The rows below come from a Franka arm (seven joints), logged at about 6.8 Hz.
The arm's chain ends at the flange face. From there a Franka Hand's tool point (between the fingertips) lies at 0.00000 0.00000 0.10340 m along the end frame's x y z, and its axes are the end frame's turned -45 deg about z.
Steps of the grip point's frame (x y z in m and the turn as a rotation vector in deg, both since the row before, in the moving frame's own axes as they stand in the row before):
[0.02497 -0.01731 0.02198 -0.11 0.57 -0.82]
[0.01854 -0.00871 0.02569 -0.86 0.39 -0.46]
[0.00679 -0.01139 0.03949 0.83 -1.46 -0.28]
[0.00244 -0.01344 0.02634 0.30 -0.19 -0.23]
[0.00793 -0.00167 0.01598 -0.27 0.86 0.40]
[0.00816 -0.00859 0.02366 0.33 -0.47 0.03]
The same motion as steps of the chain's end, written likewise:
[0.00455 -0.02930 0.02199 0.33 0.48 -0.82]
[0.00535 -0.01986 0.02570 -0.33 0.88 -0.46]
[-0.00033 -0.01367 0.03953 -0.45 -1.62 -0.28]
[-0.00715 -0.01109 0.02634 0.08 -0.35 -0.23]
[0.00298 -0.00604 0.01599 0.42 0.80 0.40]
[0.00072 -0.01202 0.02367 -0.10 -0.57 0.03]

